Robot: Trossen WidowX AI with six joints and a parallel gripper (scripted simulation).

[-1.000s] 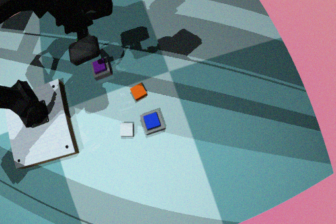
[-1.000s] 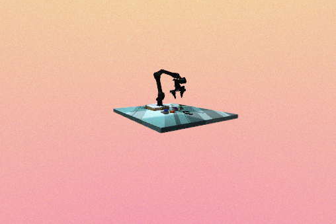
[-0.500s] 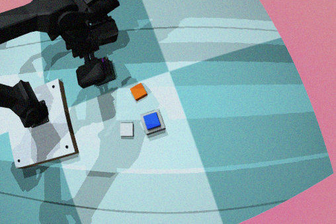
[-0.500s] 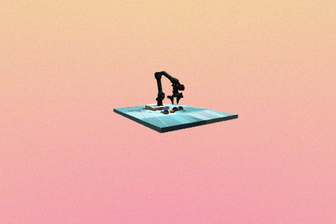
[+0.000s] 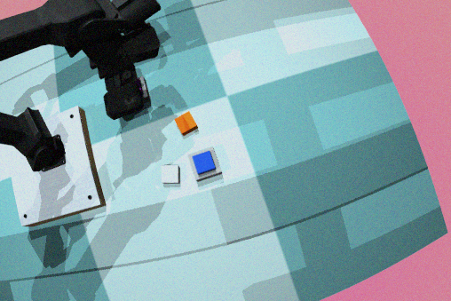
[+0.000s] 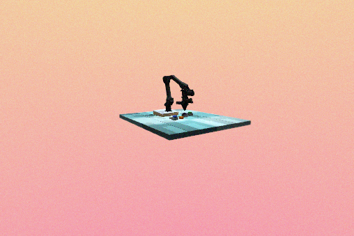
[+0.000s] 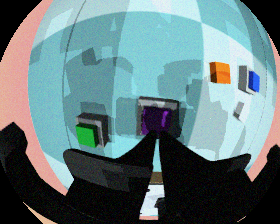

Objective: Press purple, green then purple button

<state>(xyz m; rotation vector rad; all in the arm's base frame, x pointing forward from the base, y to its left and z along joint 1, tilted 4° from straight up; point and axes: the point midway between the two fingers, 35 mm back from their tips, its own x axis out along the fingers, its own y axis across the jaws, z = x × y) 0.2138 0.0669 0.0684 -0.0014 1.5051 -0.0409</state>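
Right now the purple button is 30 mm below my gripper tip. From my gripper tip the other things lie so: white block (20 mm ahead, 180 mm to the right, 60 mm below); then green button (30 mm behind, 100 mm to the left, 30 mm below); then orange block (80 mm ahead, 100 mm to the right, 60 mm below).
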